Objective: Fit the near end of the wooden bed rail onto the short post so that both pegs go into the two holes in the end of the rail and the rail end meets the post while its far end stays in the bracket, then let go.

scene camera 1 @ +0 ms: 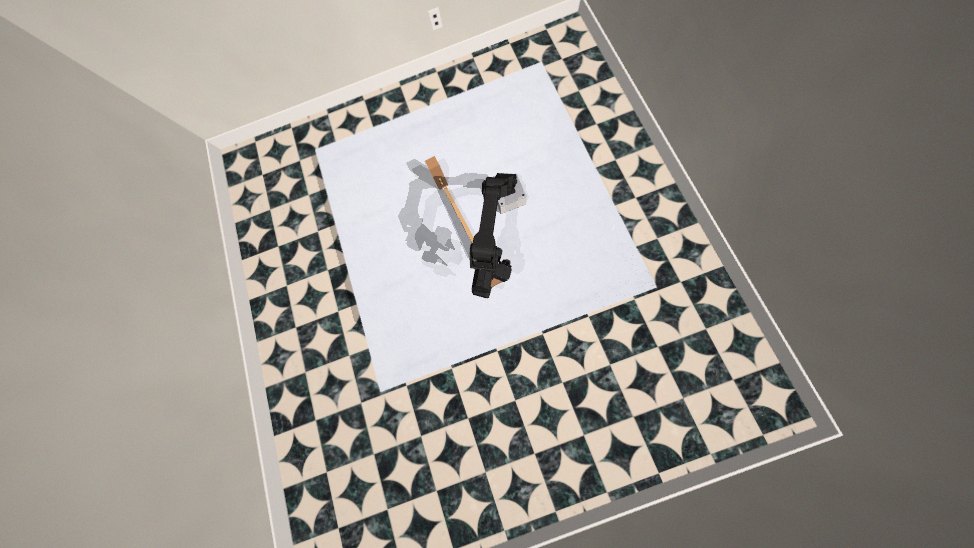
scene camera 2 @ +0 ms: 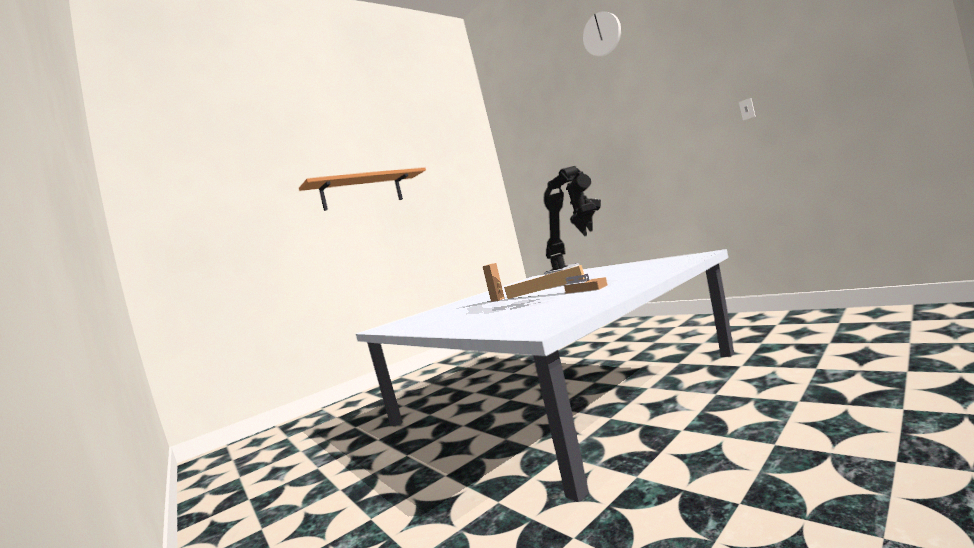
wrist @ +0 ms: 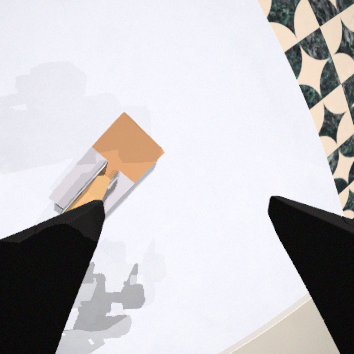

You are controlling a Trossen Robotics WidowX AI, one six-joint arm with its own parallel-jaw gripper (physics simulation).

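Seen in the pictures: gripper, between the fingertips: (scene camera 2: pixel 588 233) (wrist: pixel 187 206); arm's base, origin of its link: (scene camera 2: pixel 559 268).
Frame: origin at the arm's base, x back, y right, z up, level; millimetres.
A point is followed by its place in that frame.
Note:
The wooden rail (scene camera 1: pixel 458 215) @[y -39, x -250, z -4 mm] (scene camera 2: pixel 544 281) @[y -120, x -243, z -20 mm] (wrist: pixel 90 195) @[y -306, x -206, z 23 mm] runs from beside the short post to the bracket. The short post (scene camera 1: pixel 433 166) @[y 168, x -278, z 100 mm] (scene camera 2: pixel 491 279) @[y 170, x -301, z 29 mm] stands upright, with pegs on its rail-facing side. The rail's near end is low by the post's foot, apparently slightly apart; its holes cannot be made out. The far end lies between the cheeks of the grey bracket (scene camera 2: pixel 578 278) (wrist: pixel 77 177), on a wooden block (scene camera 2: pixel 589 285) @[y -359, x -240, z -58 mm] (wrist: pixel 131 145) @[y -367, x -200, z -44 mm]. My gripper (scene camera 2: pixel 588 233) @[y -393, x -218, z 143 mm] (wrist: pixel 187 206) @[y -393, x -218, z 143 mm] is open and empty, high above the bracket area. In scene camera 1, the arm hides the bracket and the fingers.
The white table (scene camera 1: pixel 544 286) @[y -472, x 6, z -80 mm] (scene camera 2: pixel 435 333) @[y -75, x -806, z -80 mm] (wrist: pixel 215 125) @[y -487, x -259, z -80 mm] bears the parts and the arm's pale base (scene camera 1: pixel 512 203) @[y -70, x 2, z -16 mm]. The black arm (scene camera 1: pixel 486 221) @[y -279, x -163, z 407 mm] (scene camera 2: pixel 555 224) @[y -96, x -63, z 214 mm] rises beside the rail. Table edges show in the wrist view. A wall shelf (scene camera 2: pixel 364 178) hangs beyond the table.

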